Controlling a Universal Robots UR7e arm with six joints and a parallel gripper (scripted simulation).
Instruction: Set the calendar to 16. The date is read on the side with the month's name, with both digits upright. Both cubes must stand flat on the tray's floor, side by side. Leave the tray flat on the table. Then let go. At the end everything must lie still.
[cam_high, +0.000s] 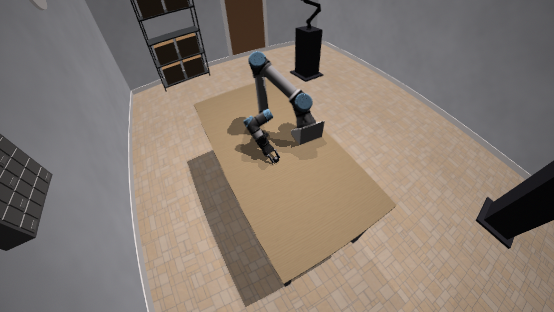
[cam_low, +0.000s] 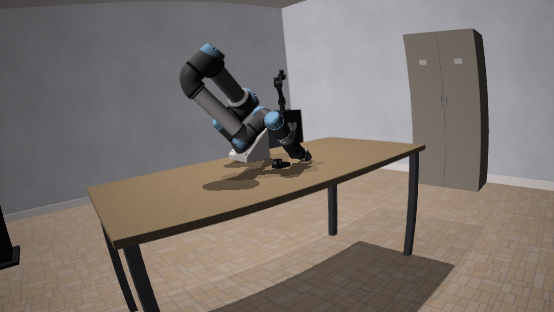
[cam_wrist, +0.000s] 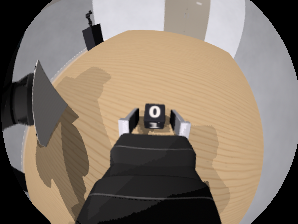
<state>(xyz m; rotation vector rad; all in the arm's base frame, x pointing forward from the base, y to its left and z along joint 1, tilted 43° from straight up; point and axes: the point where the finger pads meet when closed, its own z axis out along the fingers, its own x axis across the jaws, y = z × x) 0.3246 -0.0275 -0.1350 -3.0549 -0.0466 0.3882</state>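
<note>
The black date cube lies 1 cm to the left of my hand and 1 cm below it. Also, from my hand: dark calendar tray 15 cm to the right, 2 cm behind, 1 cm below.
</note>
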